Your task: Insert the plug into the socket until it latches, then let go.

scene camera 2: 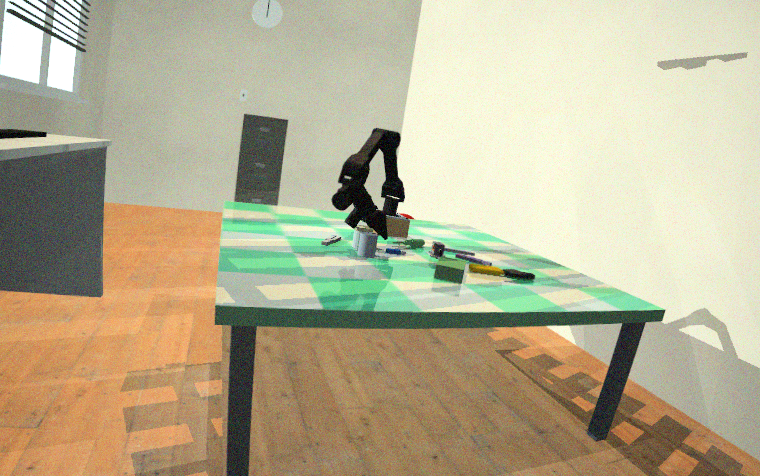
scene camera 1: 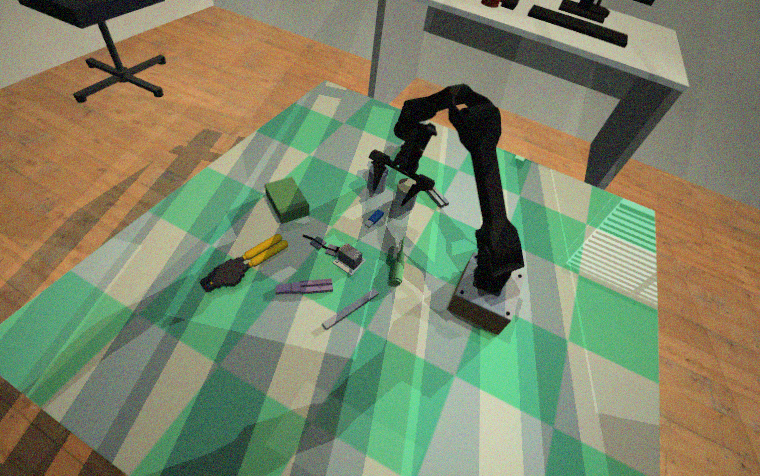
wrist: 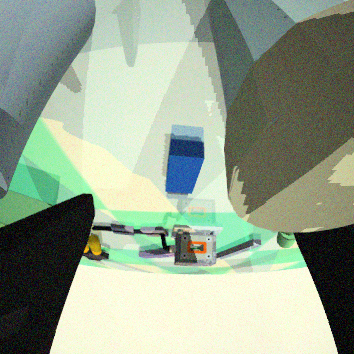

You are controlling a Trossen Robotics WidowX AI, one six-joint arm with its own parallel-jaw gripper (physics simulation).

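Seen in the pictures: gripper, fingertip midpoint: (scene camera 2: 383, 236) (scene camera 1: 387, 198) (wrist: 197, 207); arm's base, link origin: (scene camera 2: 388, 214) (scene camera 1: 489, 279).
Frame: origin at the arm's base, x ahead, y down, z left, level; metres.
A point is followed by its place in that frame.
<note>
The plug (scene camera 1: 375, 217) @(x 0.328, y 0.068, z -0.100 m) (scene camera 2: 394, 251) @(x 0.339, y 0.072, z -0.108 m) (wrist: 185, 170) @(x 0.326, y 0.068, z -0.116 m), a small blue block with a pale metal end in scene camera 1, lies flat on the table. The socket (scene camera 1: 349, 255) @(x 0.322, y 0.036, z 0.073 m) (scene camera 2: 437, 249) @(x 0.348, y 0.054, z 0.047 m) (wrist: 192, 255) @(x 0.327, y 0.045, z 0.045 m) is a grey box on a light base, with an orange-rimmed opening facing the wrist camera; it stands apart from the plug. My gripper (scene camera 1: 389, 197) @(x 0.318, y 0.029, z -0.148 m) (scene camera 2: 369, 230) @(x 0.318, y 0.029, z -0.148 m) (wrist: 197, 207) @(x 0.318, y 0.029, z -0.148 m) is open and empty, above the table on the plug's far side from the socket. In the wrist view the plug appears between the fingers' lines, farther off. Finger contact with the nearby cylinders cannot be told.
Two grey cylinders (scene camera 1: 376, 178) (scene camera 1: 402, 202) (scene camera 2: 367, 245) @(x 0.406, y 0.042, z -0.233 m) (wrist: 35, 55) (wrist: 295, 120) stand close to the fingers. A green block (scene camera 1: 287, 199) @(x 0.552, y 0.040, z -0.012 m) (scene camera 2: 449, 270) @(x 0.614, y 0.050, z -0.062 m), yellow-handled tool (scene camera 1: 263, 251) @(x 0.514, y 0.060, z 0.152 m), purple piece (scene camera 1: 304, 286) @(x 0.383, y 0.074, z 0.179 m), grey bar (scene camera 1: 350, 309) @(x 0.261, y 0.070, z 0.183 m), green screwdriver (scene camera 1: 396, 266) @(x 0.212, y 0.055, z 0.033 m) and dark cable (scene camera 1: 319, 243) @(x 0.417, y 0.074, z 0.051 m) (wrist: 122, 229) @(x 0.419, y 0.075, z 0.040 m) lie around the socket.
</note>
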